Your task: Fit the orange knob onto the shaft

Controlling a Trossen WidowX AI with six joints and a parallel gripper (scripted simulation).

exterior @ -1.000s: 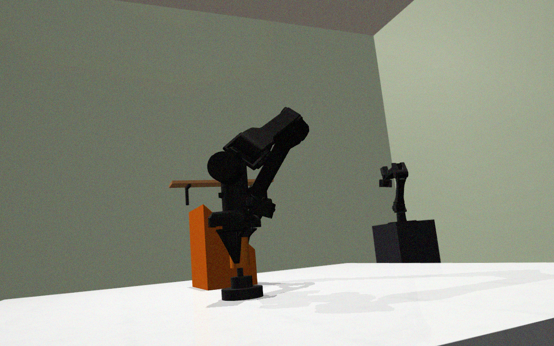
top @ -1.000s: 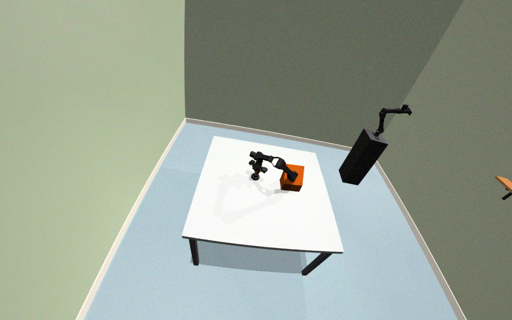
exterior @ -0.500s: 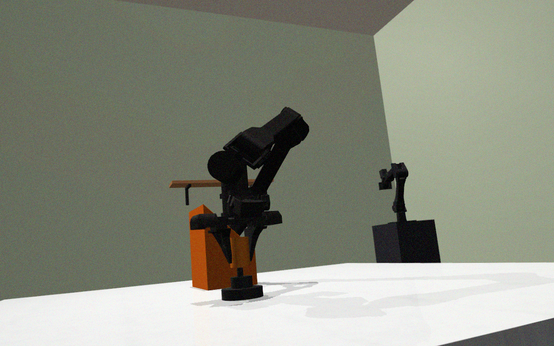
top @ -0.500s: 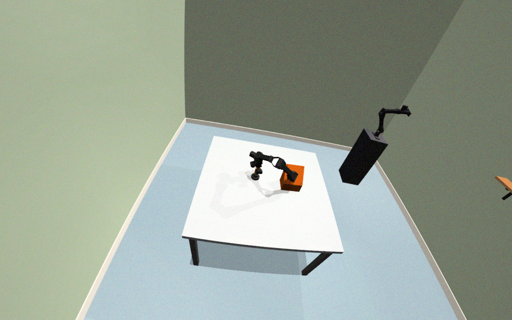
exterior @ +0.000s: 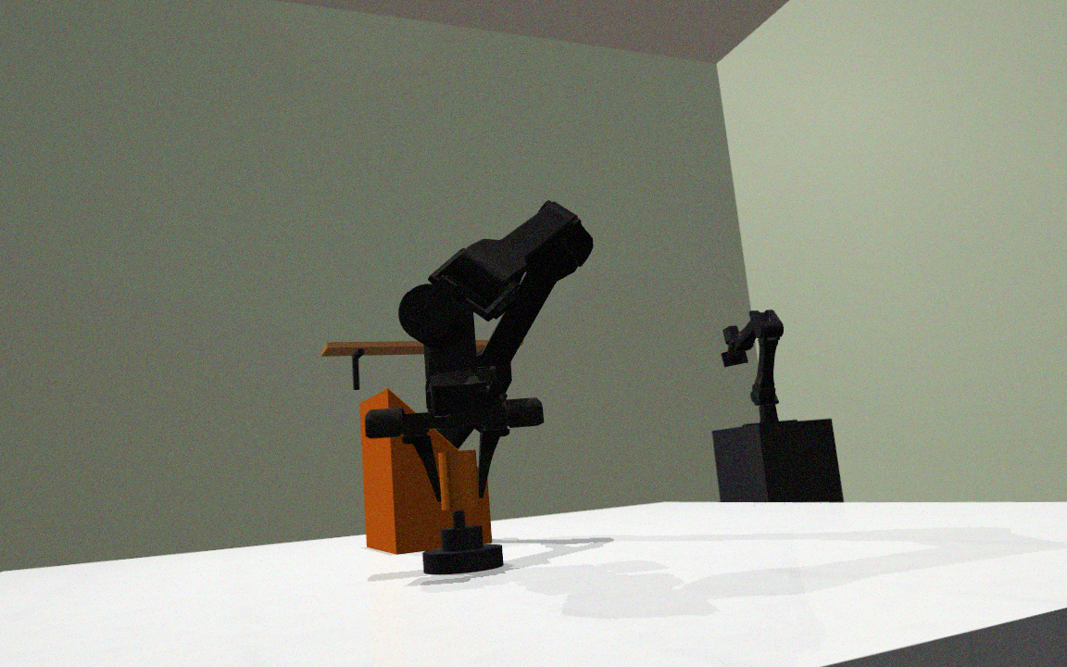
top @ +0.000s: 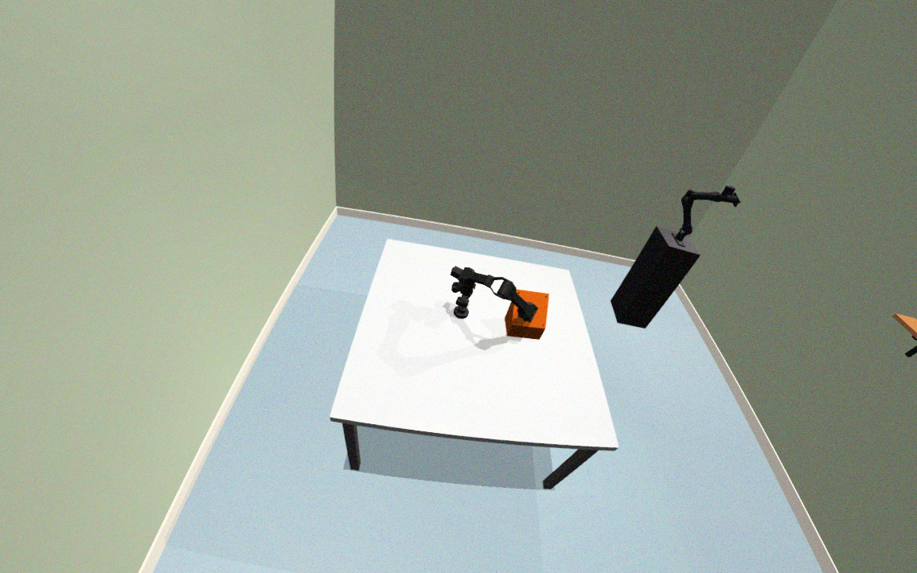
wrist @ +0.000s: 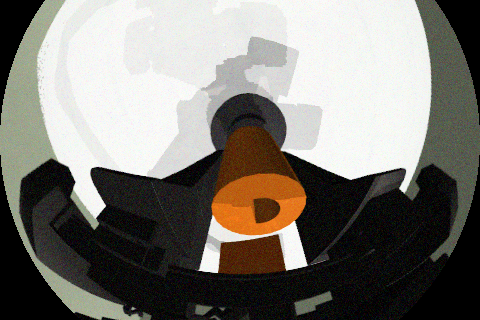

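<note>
The round dark pedestal is 40 mm below my gripper tip. From my gripper tip the other things lie so: orange knob 20 mm above.
</note>
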